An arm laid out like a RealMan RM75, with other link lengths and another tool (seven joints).
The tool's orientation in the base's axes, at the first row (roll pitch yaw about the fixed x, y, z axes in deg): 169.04, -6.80, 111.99
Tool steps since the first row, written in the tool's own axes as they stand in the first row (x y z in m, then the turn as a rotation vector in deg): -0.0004, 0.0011, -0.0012, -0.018, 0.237, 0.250; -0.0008, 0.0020, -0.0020, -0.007, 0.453, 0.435; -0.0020, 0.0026, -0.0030, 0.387, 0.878, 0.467; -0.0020, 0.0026, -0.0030, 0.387, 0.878, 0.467; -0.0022, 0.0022, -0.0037, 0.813, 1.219, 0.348; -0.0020, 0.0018, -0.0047, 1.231, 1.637, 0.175; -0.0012, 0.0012, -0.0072, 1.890, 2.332, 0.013; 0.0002, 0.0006, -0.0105, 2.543, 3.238, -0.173; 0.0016, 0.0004, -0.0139, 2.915, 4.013, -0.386; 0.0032, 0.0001, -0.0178, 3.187, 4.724, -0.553
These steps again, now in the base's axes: 0.0010, -0.0002, 0.0013, 0.258, 0.110, -0.201; 0.0019, -0.0004, 0.0022, 0.477, 0.228, -0.339; 0.0027, -0.0015, 0.0032, 0.725, 0.744, -0.244; 0.0027, -0.0015, 0.0032, 0.725, 0.744, -0.244; 0.0023, -0.0019, 0.0038, 0.864, 1.234, -0.013; 0.0018, -0.0021, 0.0047, 1.070, 1.732, 0.284; 0.0006, -0.0020, 0.0071, 1.442, 2.551, 0.651; -0.0009, -0.0015, 0.0104, 2.006, 3.433, 1.081; -0.0021, -0.0009, 0.0138, 2.552, 4.006, 1.479; -0.0035, -0.0002, 0.0178, 3.082, 4.473, 1.808
